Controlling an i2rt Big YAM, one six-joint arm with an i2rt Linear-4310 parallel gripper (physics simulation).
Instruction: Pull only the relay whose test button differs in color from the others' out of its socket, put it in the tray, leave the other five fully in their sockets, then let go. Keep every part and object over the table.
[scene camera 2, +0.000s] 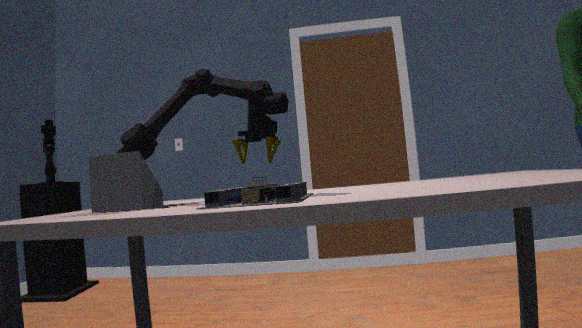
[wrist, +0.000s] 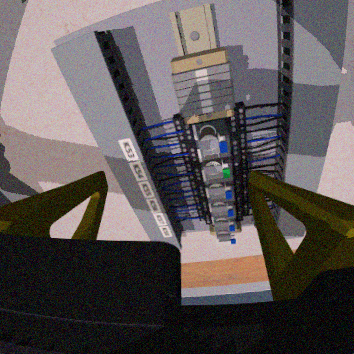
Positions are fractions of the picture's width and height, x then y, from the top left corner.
Scene:
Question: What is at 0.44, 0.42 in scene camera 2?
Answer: The gripper.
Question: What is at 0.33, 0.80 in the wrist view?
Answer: The gripper.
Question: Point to a relay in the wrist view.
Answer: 0.62, 0.48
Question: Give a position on a relay panel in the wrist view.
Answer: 0.41, 0.13

